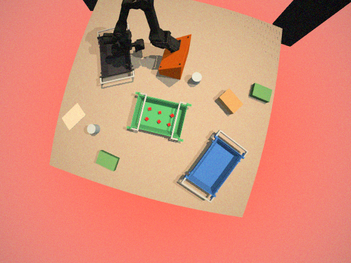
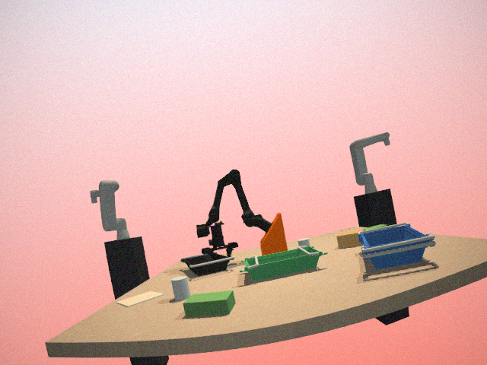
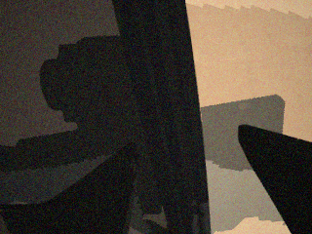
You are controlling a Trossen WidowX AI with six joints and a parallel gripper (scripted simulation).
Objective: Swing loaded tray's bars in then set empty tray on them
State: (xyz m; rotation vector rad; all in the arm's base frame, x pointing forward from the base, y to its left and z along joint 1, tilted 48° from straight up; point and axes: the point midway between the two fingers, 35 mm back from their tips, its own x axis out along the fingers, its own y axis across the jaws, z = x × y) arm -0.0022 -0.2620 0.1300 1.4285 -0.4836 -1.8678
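My gripper tip is now 8 cm to the left of the black tray, 3 cm below it and 3 cm short of it. The rest, counted from my gripper tip: cream card (44 cm ahead, 30 cm to the right, 1 cm below); orange block (62 cm to the left, 20 cm ahead, 2 cm above).
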